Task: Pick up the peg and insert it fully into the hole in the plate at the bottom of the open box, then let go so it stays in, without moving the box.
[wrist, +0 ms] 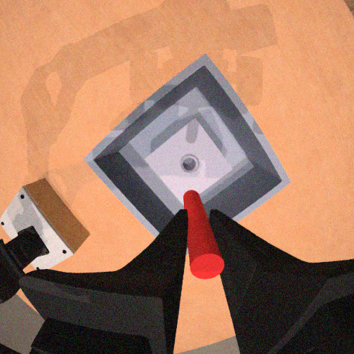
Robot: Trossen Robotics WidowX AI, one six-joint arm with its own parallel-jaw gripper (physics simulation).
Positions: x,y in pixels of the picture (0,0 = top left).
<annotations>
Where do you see a pale plate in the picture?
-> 208,165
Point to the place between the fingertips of my gripper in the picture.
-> At 197,215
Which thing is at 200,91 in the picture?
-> A grey box.
</annotations>
